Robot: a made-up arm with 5 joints.
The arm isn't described. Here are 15 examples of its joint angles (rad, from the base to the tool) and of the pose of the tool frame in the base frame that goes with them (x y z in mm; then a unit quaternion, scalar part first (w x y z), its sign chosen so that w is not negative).
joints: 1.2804 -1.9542 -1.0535 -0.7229 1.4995
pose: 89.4 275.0 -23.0 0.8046 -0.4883 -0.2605 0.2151
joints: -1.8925 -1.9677 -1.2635 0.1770 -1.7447
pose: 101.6 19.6 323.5 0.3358 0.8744 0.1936 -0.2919
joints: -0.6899 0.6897 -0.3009 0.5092 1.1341
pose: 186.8 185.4 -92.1 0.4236 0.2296 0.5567 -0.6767
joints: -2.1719 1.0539 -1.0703 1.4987 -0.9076
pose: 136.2 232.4 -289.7 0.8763 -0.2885 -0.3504 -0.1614
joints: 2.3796 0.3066 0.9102 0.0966 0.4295
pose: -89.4 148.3 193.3 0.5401 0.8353 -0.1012 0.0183
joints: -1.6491 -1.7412 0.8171 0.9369 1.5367
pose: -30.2 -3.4 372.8 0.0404 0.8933 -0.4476 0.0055
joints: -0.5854 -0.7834 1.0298 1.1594 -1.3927
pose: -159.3 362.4 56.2 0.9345 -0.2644 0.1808 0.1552
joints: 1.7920 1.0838 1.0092 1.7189 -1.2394
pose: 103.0 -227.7 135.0 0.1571 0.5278 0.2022 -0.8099
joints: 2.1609 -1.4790 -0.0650 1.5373 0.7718
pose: 108.2 409.3 228.4 0.6410 0.7060 -0.2386 -0.1838
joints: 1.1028 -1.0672 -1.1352 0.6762 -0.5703
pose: -135.0 362.2 122.8 0.4526 0.5078 -0.6859 0.2583
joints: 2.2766 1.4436 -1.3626 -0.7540 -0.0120
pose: 25.6 -60.8 -37.2 0.0474 0.2988 -0.6055 -0.7361
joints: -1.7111 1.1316 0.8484 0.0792 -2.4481
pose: 99.6 293.4 -56.8 0.9601 -0.2467 0.0372 0.1265
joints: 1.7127 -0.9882 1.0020 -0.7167 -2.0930
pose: -220.4 118.0 18.3 0.4515 0.2957 -0.6509 0.5339
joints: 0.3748 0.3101 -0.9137 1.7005 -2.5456
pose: 278.8 151.9 441.6 0.0717 -0.3877 -0.7364 -0.5497
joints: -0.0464 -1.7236 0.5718 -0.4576 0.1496
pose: -138.6 47.4 157.9 0.5054 -0.3071 0.5474 0.5922
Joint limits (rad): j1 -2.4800..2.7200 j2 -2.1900..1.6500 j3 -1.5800..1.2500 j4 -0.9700..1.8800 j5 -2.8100..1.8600
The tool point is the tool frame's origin. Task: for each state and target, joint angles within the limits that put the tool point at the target. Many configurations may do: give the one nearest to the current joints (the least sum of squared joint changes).
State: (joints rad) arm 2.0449 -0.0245 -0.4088 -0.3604 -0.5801
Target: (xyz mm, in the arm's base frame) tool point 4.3 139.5 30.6
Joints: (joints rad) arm 2.1024 -0.1674 -0.2344 -0.7892 -0.8728
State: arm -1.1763 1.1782 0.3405 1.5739 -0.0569
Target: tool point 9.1 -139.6 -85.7
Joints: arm -1.8043 1.3230 0.9916 1.8800 0.1551
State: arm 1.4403 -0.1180 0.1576 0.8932 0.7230
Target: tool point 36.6 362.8 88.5
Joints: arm 1.0761 -0.8898 0.1727 0.6894 0.7514
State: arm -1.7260 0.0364 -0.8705 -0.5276 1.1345
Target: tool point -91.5 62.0 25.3
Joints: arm -1.8554 -0.0150 -0.5932 -0.6510 1.1446
